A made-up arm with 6 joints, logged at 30 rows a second.
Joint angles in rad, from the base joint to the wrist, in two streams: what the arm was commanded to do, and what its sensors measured. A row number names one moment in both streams.
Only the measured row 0 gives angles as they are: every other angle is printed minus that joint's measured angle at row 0.
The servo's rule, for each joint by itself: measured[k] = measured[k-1] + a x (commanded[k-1-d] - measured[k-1]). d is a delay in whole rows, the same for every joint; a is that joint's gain. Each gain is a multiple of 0.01, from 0.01 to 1. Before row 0 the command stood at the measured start. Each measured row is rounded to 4 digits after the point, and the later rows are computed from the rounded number. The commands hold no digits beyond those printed.
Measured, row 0: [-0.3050, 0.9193, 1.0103, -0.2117, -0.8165, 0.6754]
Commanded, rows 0 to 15: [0.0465, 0.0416, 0.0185, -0.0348, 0.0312, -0.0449]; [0.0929, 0.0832, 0.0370, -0.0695, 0.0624, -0.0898]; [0.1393, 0.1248, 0.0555, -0.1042, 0.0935, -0.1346]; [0.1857, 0.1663, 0.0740, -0.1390, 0.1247, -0.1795]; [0.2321, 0.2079, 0.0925, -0.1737, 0.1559, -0.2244]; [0.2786, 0.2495, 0.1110, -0.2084, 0.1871, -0.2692]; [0.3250, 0.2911, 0.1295, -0.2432, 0.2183, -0.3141]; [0.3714, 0.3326, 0.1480, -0.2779, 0.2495, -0.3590]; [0.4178, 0.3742, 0.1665, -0.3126, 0.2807, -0.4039]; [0.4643, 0.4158, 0.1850, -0.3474, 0.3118, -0.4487]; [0.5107, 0.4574, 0.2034, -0.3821, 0.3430, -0.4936]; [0.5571, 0.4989, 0.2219, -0.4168, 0.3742, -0.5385]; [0.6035, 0.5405, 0.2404, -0.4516, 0.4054, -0.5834]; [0.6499, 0.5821, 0.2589, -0.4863, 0.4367, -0.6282]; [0.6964, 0.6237, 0.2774, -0.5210, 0.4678, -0.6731]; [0.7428, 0.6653, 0.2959, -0.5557, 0.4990, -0.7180]
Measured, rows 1 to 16: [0.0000, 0.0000, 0.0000, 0.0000, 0.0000, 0.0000]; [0.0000, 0.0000, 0.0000, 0.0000, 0.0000, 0.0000]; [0.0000, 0.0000, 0.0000, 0.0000, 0.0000, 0.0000]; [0.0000, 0.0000, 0.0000, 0.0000, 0.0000, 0.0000]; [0.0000, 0.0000, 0.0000, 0.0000, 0.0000, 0.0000]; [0.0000, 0.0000, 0.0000, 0.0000, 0.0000, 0.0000]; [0.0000, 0.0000, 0.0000, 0.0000, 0.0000, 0.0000]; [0.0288, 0.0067, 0.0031, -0.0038, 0.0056, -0.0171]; [0.0685, 0.0189, 0.0089, -0.0110, 0.0158, -0.0447]; [0.1124, 0.0358, 0.0168, -0.0213, 0.0298, -0.0789]; [0.1578, 0.0567, 0.0265, -0.0342, 0.0469, -0.1171]; [0.2039, 0.0809, 0.0377, -0.0495, 0.0665, -0.1579]; [0.2502, 0.1079, 0.0502, -0.0670, 0.0882, -0.2002]; [0.2966, 0.1372, 0.0637, -0.0864, 0.1116, -0.2435]; [0.3430, 0.1685, 0.0780, -0.1075, 0.1364, -0.2874]; [0.3894, 0.2014, 0.0930, -0.1301, 0.1624, -0.3317]
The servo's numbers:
d 7
a 0.62 0.16 0.17 0.11 0.18 0.38

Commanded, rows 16 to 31: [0.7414, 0.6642, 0.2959, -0.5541, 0.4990, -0.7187]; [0.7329, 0.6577, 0.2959, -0.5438, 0.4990, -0.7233]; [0.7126, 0.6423, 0.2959, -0.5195, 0.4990, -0.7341]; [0.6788, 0.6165, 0.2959, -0.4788, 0.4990, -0.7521]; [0.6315, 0.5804, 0.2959, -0.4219, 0.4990, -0.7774]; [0.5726, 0.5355, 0.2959, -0.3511, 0.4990, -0.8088]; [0.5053, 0.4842, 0.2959, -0.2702, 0.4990, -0.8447]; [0.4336, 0.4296, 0.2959, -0.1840, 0.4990, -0.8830]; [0.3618, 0.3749, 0.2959, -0.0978, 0.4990, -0.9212]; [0.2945, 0.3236, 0.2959, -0.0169, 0.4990, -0.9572]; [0.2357, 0.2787, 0.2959, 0.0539, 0.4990, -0.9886]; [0.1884, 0.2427, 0.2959, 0.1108, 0.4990, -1.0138]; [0.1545, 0.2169, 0.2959, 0.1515, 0.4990, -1.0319]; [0.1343, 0.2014, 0.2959, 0.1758, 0.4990, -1.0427]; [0.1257, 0.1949, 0.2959, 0.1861, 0.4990, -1.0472]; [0.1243, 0.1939, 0.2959, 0.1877, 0.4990, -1.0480]
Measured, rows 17 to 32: [0.4358, 0.2357, 0.1086, -0.1540, 0.1893, -0.3762]; [0.4822, 0.2712, 0.1247, -0.1791, 0.2170, -0.4208]; [0.5286, 0.3076, 0.1412, -0.2052, 0.2453, -0.4655]; [0.5750, 0.3449, 0.1581, -0.2323, 0.2741, -0.5103]; [0.6214, 0.3829, 0.1752, -0.2602, 0.3034, -0.5551]; [0.6679, 0.4214, 0.1926, -0.2889, 0.3330, -0.5999]; [0.7143, 0.4604, 0.2102, -0.3182, 0.3629, -0.6448]; [0.7311, 0.4930, 0.2248, -0.3441, 0.3874, -0.6729]; [0.7322, 0.5194, 0.2369, -0.3661, 0.4075, -0.6921]; [0.7200, 0.5391, 0.2469, -0.3830, 0.4240, -0.7081]; [0.6945, 0.5515, 0.2552, -0.3935, 0.4375, -0.7248]; [0.6554, 0.5561, 0.2621, -0.3966, 0.4486, -0.7448]; [0.6041, 0.5528, 0.2678, -0.3916, 0.4577, -0.7691]; [0.5428, 0.5418, 0.2726, -0.3782, 0.4651, -0.7978]; [0.4751, 0.5238, 0.2766, -0.3568, 0.4712, -0.8302]; [0.4049, 0.5000, 0.2799, -0.3283, 0.4762, -0.8648]
